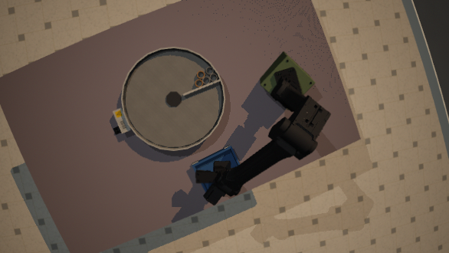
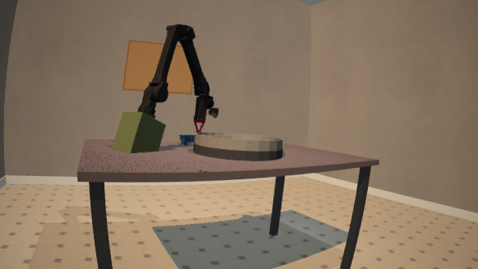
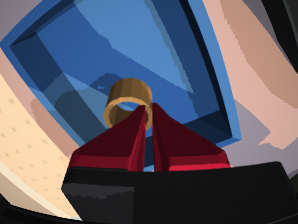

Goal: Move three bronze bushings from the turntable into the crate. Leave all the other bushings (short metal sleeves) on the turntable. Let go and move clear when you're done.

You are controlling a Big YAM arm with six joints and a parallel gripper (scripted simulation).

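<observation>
Now: hand 1 cm short of the blue crate, 1 cm to the right of it and 5 cm above it. The rest, counted from my hand: turntable (9 cm ahead, 34 cm to the right, 3 cm below).
</observation>
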